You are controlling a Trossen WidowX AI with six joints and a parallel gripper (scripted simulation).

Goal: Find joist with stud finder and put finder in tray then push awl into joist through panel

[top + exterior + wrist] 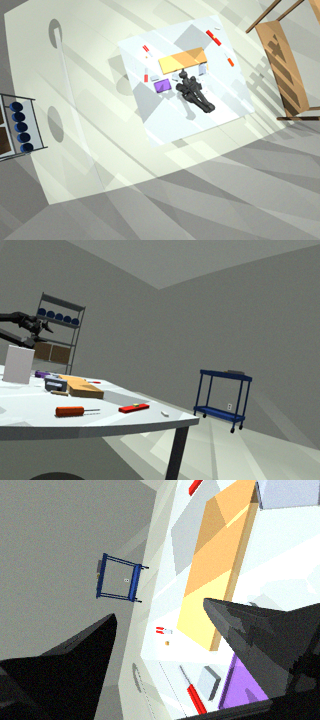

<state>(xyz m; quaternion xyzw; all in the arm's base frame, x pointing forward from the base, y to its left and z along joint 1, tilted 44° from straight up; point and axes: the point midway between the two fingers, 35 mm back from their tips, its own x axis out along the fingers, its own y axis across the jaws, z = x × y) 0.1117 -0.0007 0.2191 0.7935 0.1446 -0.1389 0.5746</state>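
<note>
My gripper tip is now 8 cm short of the grey stud finder, 31 cm to the left of it and 28 cm above it. From my gripper tip the other things lie so: awl 6 cm ahead, 37 cm to the right, 30 cm below; red level 43 cm ahead, 57 cm to the right, 29 cm below; purple tray 1 cm ahead, 18 cm to the left, 29 cm below.
</note>
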